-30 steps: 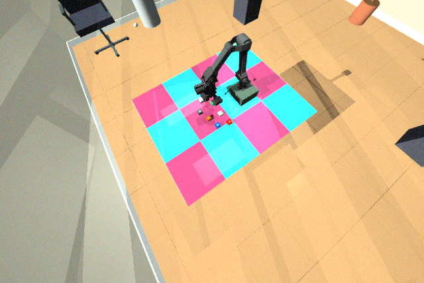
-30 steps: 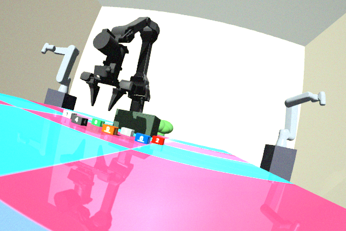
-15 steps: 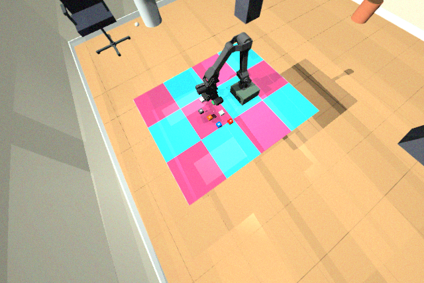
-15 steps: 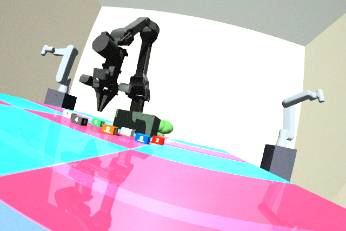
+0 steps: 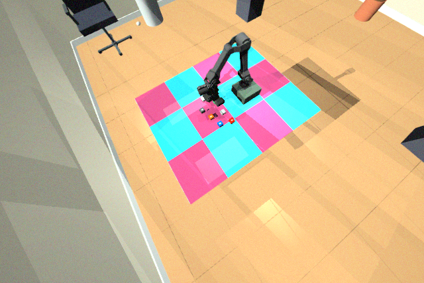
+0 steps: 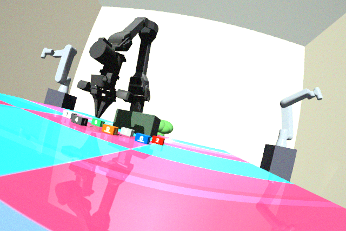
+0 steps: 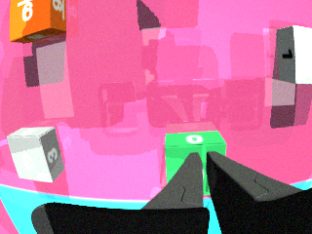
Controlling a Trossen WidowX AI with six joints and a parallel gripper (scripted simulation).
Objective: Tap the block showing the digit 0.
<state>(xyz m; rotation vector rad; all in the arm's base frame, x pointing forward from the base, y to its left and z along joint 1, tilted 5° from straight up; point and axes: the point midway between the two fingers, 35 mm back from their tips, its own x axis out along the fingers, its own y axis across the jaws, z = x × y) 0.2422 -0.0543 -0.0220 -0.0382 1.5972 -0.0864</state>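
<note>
Right now the green block is 1 cm below my gripper tip and 1 cm behind it. The rest, counted from my gripper tip: orange block: 9 cm to the left, 9 cm ahead, 1 cm below; then blue block: 17 cm to the left, 7 cm ahead, 1 cm below; then white block: 7 cm to the right, 5 cm ahead, 1 cm below.
</note>
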